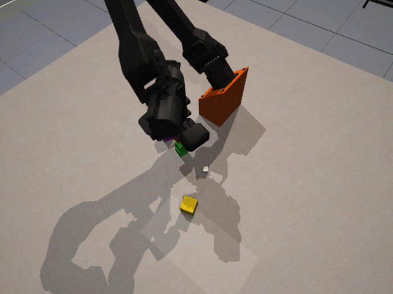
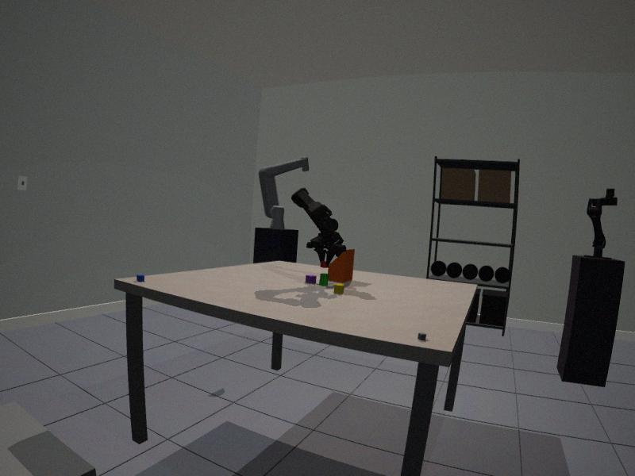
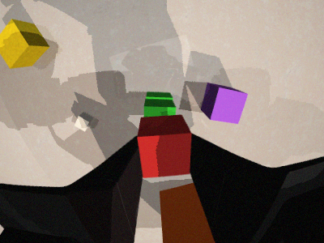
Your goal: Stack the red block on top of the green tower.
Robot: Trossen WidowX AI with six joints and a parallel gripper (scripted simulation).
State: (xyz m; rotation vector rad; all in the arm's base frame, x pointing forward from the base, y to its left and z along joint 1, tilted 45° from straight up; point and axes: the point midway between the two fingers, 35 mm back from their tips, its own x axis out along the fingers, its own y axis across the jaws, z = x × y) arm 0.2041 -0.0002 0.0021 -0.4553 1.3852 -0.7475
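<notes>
Right now my gripper tip is 7 cm to the left of the purple block, 7 cm above it and 1 cm past it. The rest, counted from my gripper tip: red block (1 cm above); yellow block (13 cm to the left, 11 cm ahead, 7 cm below); small white piece (9 cm to the left, 8 cm below).
</notes>
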